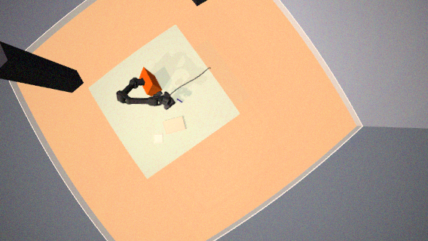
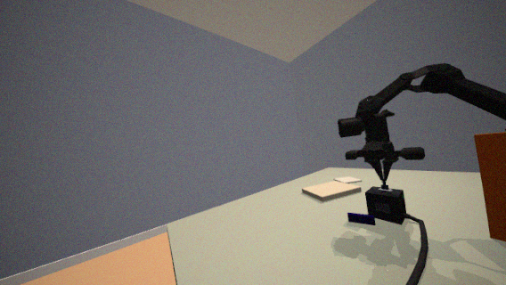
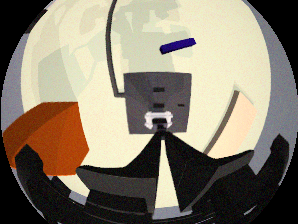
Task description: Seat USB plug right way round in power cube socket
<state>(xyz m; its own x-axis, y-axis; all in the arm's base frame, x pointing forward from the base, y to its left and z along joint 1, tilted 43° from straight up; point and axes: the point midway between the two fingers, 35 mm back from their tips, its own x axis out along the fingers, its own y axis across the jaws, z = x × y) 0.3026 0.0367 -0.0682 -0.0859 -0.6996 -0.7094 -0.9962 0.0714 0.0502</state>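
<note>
My gripper tip is 20 mm above the USB plug. Round my gripper tip: blue flat piece (40 mm ahead, 110 mm to the left, 90 mm below); tan board (230 mm ahead, 90 mm to the right, 90 mm below); USB socket (40 mm below).
</note>
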